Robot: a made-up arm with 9 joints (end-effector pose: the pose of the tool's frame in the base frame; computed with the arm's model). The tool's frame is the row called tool.
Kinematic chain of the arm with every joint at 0, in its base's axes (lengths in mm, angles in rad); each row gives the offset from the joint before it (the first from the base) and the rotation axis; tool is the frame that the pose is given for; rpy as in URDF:
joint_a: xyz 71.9 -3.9 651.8 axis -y
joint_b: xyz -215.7 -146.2 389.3 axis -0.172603 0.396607 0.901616
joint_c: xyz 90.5 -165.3 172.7 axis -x
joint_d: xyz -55 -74.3 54.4 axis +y
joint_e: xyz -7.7 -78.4 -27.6 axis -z
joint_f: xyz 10 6.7 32.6 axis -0.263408 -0.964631 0.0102
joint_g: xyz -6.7 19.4 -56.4 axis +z
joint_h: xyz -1.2 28 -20.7 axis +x
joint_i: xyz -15.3 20 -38.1 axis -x
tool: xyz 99.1 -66.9 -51 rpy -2.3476 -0.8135 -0.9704
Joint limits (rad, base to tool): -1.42..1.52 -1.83..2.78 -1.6..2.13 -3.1..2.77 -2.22..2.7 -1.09..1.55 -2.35..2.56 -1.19..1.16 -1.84..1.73
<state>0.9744 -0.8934 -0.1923 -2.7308 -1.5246 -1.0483 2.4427 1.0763 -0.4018</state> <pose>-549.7 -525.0 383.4 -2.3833 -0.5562 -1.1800</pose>
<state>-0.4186 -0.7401 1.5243 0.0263 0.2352 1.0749 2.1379 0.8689 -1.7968</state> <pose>-121.7 -390.6 1450.2 2.3091 -0.1174 -1.6175</pose>
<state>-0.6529 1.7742 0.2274 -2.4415 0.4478 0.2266 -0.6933 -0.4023 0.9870</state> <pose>540.2 87.0 947.6 -2.4012 -0.2009 -1.2129</pose>
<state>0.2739 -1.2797 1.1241 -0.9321 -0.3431 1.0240 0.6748 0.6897 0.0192</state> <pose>-416.2 -329.1 1156.3 1.5210 -0.6238 1.6296</pose>
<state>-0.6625 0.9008 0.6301 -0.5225 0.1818 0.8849 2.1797 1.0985 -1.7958</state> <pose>491.1 -323.9 997.1 2.7801 1.4167 -0.0946</pose>
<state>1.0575 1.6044 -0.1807 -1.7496 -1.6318 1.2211 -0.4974 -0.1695 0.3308</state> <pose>-402.8 -18.4 963.6 1.3664 -0.6892 -1.2053</pose>
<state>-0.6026 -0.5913 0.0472 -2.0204 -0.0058 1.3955 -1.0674 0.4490 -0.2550</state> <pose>-3.1 -425.8 1538.5 1.1469 0.2598 -1.6656</pose>
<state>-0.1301 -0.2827 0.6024 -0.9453 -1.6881 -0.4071 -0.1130 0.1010 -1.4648</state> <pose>-94.0 -547.8 1165.3 -2.7786 -0.0292 -0.0716</pose>
